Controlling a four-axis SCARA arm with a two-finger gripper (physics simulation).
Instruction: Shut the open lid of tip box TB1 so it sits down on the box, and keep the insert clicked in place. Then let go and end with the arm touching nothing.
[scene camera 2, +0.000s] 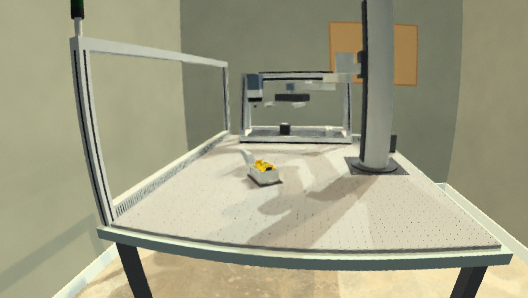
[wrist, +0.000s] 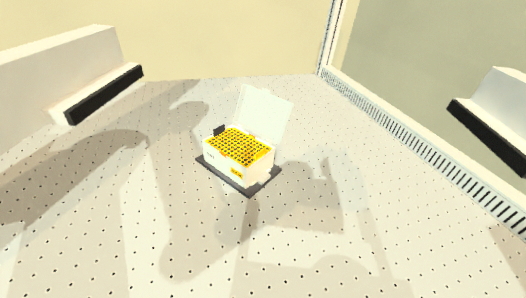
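Pixels of known places: gripper, fingertip midpoint: (scene camera 2: 278, 105) (wrist: 296, 68); arm's base, link origin: (scene camera 2: 373, 167).
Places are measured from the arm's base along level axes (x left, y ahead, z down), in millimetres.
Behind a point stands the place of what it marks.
The tip box TB1 (scene camera 2: 268, 176) @(x 287, y 524, z -48 mm) (wrist: 220, 161) @(x 216, y 512, z -50 mm) is white and stands on a dark base plate (scene camera 2: 265, 184) @(x 311, y 533, z -21 mm) (wrist: 249, 193) @(x 148, y 554, z -21 mm). Its pale lid (scene camera 2: 247, 157) @(x 298, y 608, z -133 mm) (wrist: 264, 114) @(x 269, y 615, z -113 mm) stands open, tilted up from the back edge. The yellow insert (scene camera 2: 262, 165) @(x 209, y 563, z -70 mm) (wrist: 239, 146) @(x 228, y 553, z -71 mm) sits in the box, roughly level with the rim in the wrist view; whether it is clicked in cannot be told. A small dark tab (wrist: 219, 130) @(x 279, y 522, z -79 mm) stands at one end of the box. My gripper (scene camera 2: 284, 105) @(x -31, y 514, z -319 mm) (wrist: 296, 68) @(x -31, y 514, z -319 mm) is open and empty, high above the table, its fingers wide apart and away from the lid.
The arm's column (scene camera 2: 379, 100) @(x 74, y 15, z -358 mm) stands on the right of the table. A framed gantry (scene camera 2: 245, 107) @(x -511, y 811, z -263 mm) with a blue-topped head (scene camera 2: 254, 85) @(x -465, y 729, z -422 mm) and a black block (scene camera 2: 285, 129) @(x -515, y 522, z -101 mm) is at the back. A tall frame (scene camera 2: 82, 125) @(x 723, y 1031, z -351 mm) and a slotted strip (scene camera 2: 165, 176) @(x 324, y 1004, z -37 mm) (wrist: 400, 126) @(x 250, y 1004, z -46 mm) line the table's left edge.
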